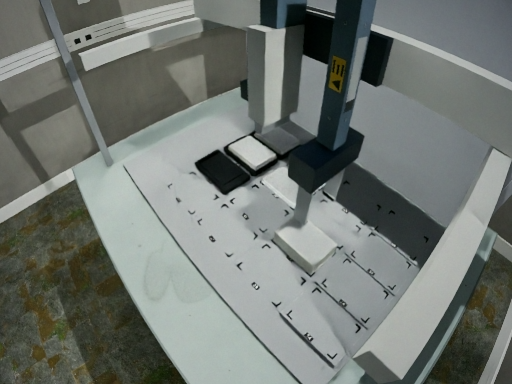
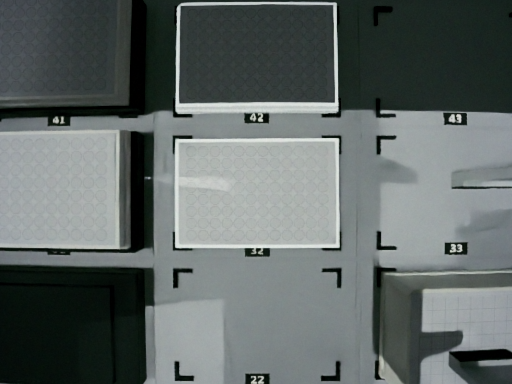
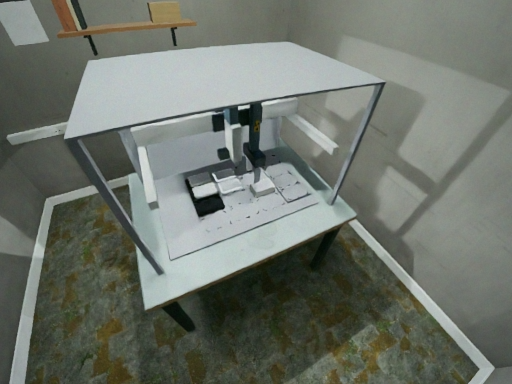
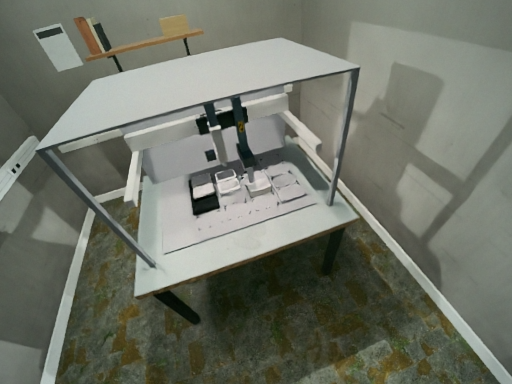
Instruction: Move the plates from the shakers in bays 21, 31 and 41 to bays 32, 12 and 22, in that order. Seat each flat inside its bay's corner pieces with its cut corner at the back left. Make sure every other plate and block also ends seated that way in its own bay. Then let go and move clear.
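Places are measured from the robot's base along level axes (x back, y right, z up), in centimetres.
Pixels of known places: gripper, fingertip midpoint: (image 1: 315,207) (image 2: 480,270) (image 3: 252,176) (image 4: 249,176); robot's base at its link origin: (image 1: 168,186) (image 3: 207,231) (image 4: 199,229).
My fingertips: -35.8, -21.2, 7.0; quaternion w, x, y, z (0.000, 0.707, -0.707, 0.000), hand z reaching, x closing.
For each thing: its top centre in the pictures, then the offset to it from my fingertips, as dx, dy, dz. "*": a spot on its surface instead.
- white block at its top centre: (image 2: 493,346) (image 1: 306,238) (image 4: 258,184) (image 3: 262,184) -3.4, +6.2, -2.8
- shaded plate at its top centre: (image 2: 35,42) (image 1: 277,136) (image 3: 199,178) (image 4: 200,179) +28.8, -15.3, -3.3
- black shaker at its top centre: (image 2: 28,337) (image 1: 221,165) (image 3: 208,203) (image 4: 204,203) +29.8, +6.1, -3.9
- Bay 22's label at a spot on its surface: (image 2: 257,379) (image 1: 245,216) * +13.0, +10.7, -7.0
- bay 12's label at a spot on its surface: (image 1: 212,239) * +12.8, +21.5, -7.0
My gripper (image 1: 316,209) (image 2: 482,267) is open and empty, jaws spread front to back; its front jaw hangs over the white block (image 1: 305,245) (image 2: 465,320) (image 3: 262,188) in bay 23, its back jaw over bay 33. A pale plate (image 1: 281,184) (image 2: 257,192) lies flat within bay 32's corner pieces. A plate (image 2: 257,57) in shadow lies flat in bay 42. Plates sit on the shakers in bay 31, a pale plate (image 1: 252,151) (image 2: 60,190), and bay 41, a shaded plate (image 1: 279,140) (image 2: 60,50). The black shaker (image 1: 222,171) (image 2: 55,330) in bay 21 bears no plate. Cut corners are too small to tell.
Bay 22's label (image 1: 245,216) (image 2: 257,379) and bay 12's label (image 1: 212,239) lie left of and in front of the block. The parked pipetting stage (image 1: 275,75) stands left of the gripper's column. A white rail (image 1: 435,285) runs along the right side.
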